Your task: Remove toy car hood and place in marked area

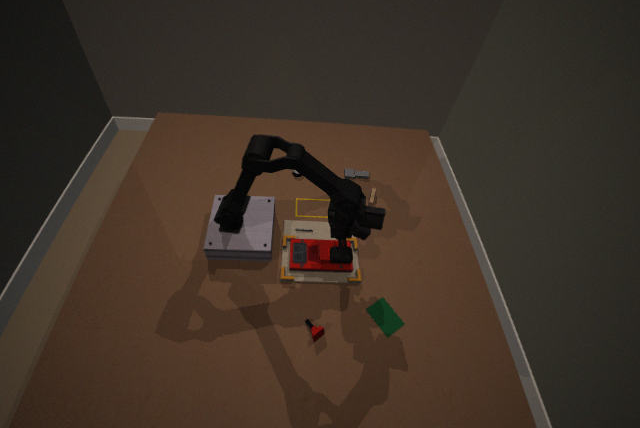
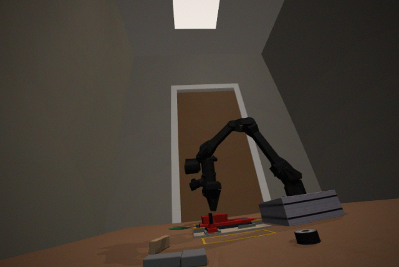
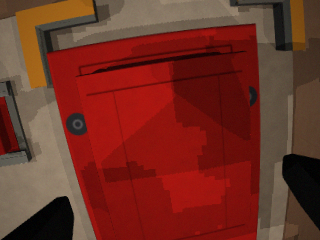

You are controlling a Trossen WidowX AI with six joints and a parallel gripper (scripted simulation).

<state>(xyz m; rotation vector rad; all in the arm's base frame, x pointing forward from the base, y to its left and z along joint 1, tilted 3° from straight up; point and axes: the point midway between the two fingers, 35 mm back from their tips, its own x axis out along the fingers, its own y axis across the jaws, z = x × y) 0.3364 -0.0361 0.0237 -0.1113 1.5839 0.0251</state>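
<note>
The red hood is 20 mm below my gripper tip. The rest, counted from my gripper tip: wooden block 270 mm to the left, 140 mm ahead, 50 mm below; black ring 360 mm to the left, 160 mm behind, 60 mm below; green card 180 mm to the right, 170 mm ahead, 60 mm below.
</note>
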